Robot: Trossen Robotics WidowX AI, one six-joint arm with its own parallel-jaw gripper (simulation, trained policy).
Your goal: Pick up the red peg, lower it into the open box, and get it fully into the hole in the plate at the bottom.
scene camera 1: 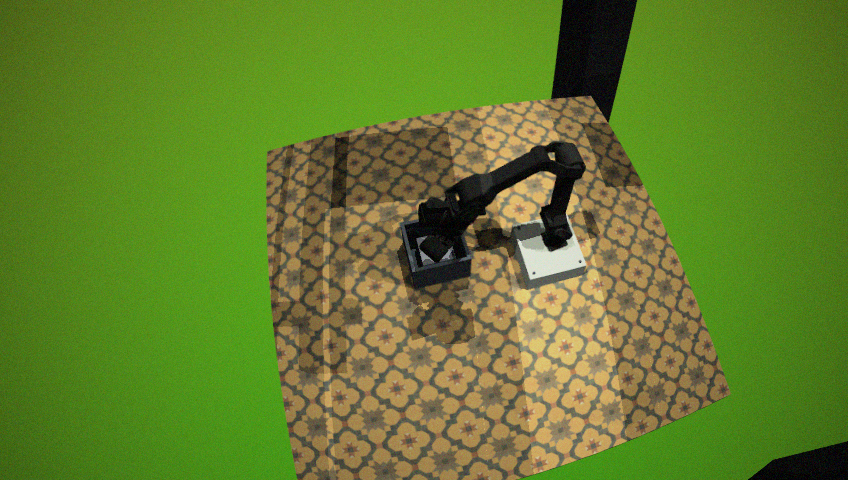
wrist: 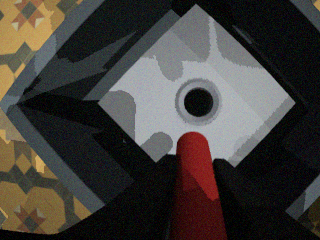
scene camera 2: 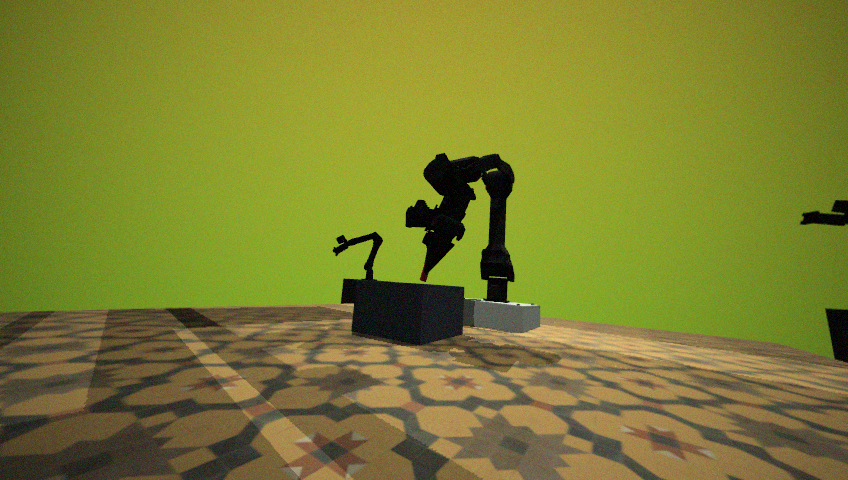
The pictures show: the gripper, a dark box and a grey plate.
The gripper also shows in scene camera 1 and in the wrist view.
